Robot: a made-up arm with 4 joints. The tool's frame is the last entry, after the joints.
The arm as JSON. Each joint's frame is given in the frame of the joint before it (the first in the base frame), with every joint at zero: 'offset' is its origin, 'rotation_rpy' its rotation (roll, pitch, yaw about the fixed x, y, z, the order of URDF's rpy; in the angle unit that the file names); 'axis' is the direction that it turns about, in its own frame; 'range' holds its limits. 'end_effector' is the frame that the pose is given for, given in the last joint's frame.
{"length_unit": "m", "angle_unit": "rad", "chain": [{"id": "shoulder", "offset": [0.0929, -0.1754, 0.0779], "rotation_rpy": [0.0, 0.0, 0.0], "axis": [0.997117, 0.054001, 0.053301], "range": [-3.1, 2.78]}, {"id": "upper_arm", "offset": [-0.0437, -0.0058, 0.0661], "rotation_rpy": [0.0, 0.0, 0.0], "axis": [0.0, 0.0, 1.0], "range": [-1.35, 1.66]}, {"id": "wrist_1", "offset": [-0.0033, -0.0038, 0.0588], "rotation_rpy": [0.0, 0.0, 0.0], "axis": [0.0, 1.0, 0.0], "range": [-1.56, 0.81]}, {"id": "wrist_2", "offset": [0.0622, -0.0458, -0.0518], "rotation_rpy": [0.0, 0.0, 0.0], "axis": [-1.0, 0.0, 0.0], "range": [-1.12, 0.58]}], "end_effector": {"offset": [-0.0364, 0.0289, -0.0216], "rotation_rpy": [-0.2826, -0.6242, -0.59]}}
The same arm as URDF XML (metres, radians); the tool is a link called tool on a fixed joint. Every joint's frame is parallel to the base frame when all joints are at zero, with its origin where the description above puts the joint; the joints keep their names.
<robot name="arm">
  <joint name="shoulder" type="revolute">
    <parent link="base"/>
    <child link="link1"/>
    <origin xyz="0.0929 -0.1754 0.0779" rpy="0 0 0"/>
    <axis xyz="0.997117 0.054001 0.053301"/>
    <limit lower="-3.1" upper="2.78"/>
  </joint>
  <joint name="upper_arm" type="revolute">
    <parent link="link1"/>
    <child link="link2"/>
    <origin xyz="-0.0437 -0.0058 0.0661" rpy="0 0 0"/>
    <axis xyz="0 0 1"/>
    <limit lower="-1.35" upper="1.66"/>
  </joint>
  <joint name="wrist_1" type="revolute">
    <parent link="link2"/>
    <child link="link3"/>
    <origin xyz="-0.0033 -0.0038 0.0588" rpy="0 0 0"/>
    <axis xyz="0 1 0"/>
    <limit lower="-1.56" upper="0.81"/>
  </joint>
  <joint name="wrist_2" type="revolute">
    <parent link="link3"/>
    <child link="link4"/>
    <origin xyz="0.0622 -0.0458 -0.0518" rpy="0 0 0"/>
    <axis xyz="-1 0 0"/>
    <limit lower="-1.12" upper="0.58"/>
  </joint>
  <joint name="tool_fixed" type="fixed">
    <parent link="link4"/>
    <child link="tool"/>
    <origin xyz="-0.0364 0.0289 -0.0216" rpy="-0.2826 -0.6242 -0.59"/>
  </joint>
  <link name="base"/>
  <link name="link1"/>
  <link name="link2"/>
  <link name="link3"/>
  <link name="link4"/>
  <link name="tool"/>
</robot>

